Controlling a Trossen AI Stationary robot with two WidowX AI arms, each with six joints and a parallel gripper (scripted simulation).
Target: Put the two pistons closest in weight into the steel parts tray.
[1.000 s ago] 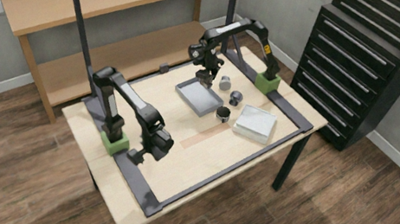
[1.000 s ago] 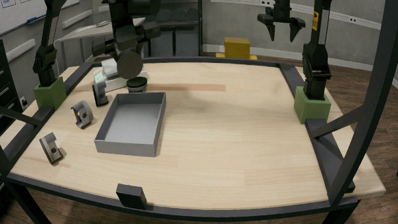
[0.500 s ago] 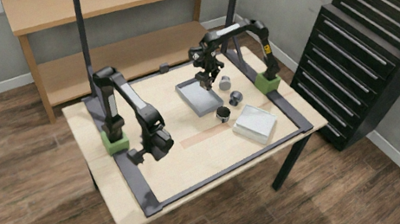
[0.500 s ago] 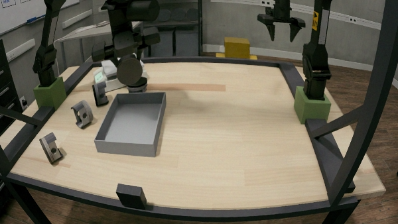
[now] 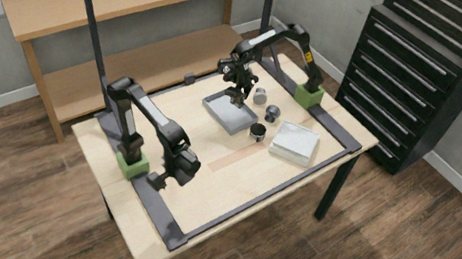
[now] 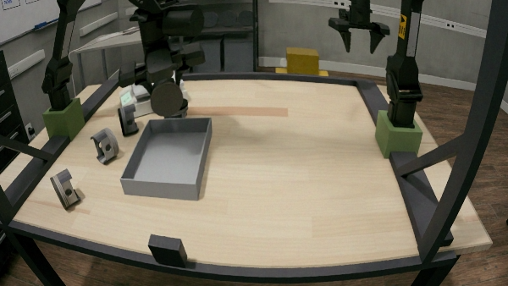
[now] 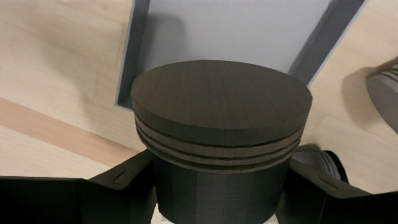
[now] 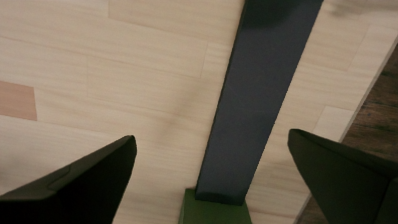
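Observation:
The steel parts tray is 150 mm below my left hand, 60 mm behind it and 10 mm to the right of it. The rest, counted from my left hand: white scale: 250 mm ahead, 140 mm to the left, 120 mm below; grey pan: 250 mm ahead, 140 mm to the left, 110 mm below.

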